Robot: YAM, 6 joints.
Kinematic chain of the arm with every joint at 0, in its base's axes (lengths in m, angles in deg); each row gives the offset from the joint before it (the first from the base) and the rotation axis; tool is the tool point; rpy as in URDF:
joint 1: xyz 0 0 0.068 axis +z
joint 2: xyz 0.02 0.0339 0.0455 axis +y
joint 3: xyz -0.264 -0.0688 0 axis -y
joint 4: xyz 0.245 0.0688 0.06 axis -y
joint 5: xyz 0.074 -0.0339 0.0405 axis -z
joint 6: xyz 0.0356 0 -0.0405 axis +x
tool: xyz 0 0 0 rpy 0 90 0
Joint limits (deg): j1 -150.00..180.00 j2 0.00..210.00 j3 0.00..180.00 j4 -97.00..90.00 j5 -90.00..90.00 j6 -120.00..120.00
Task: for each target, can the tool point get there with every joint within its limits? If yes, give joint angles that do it. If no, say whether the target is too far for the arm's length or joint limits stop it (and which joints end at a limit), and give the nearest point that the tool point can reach.
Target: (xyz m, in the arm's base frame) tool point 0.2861 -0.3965 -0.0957
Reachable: yes | joints -52.29 185.53 152.55 -74.79 26.98 -97.50
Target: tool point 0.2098 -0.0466 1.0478
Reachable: no: too far | nearest point 0.1443 -0.0321 0.7262 | short by 0.329 m
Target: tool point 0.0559 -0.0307 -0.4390
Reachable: no: joint limits stop it (at a limit: joint 2) | nearest point 0.0903 -0.0496 -0.3497 | short by 0.097 m
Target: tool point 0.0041 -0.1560 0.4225
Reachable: yes | joints -80.90 62.98 88.18 -80.58 35.36 -76.57
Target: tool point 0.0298 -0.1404 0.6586
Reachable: yes | joints -81.69 72.14 108.86 29.52 -15.02 -1.77
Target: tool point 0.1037 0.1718 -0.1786
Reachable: yes | joints 54.08 185.59 86.73 -72.93 -28.08 -39.44
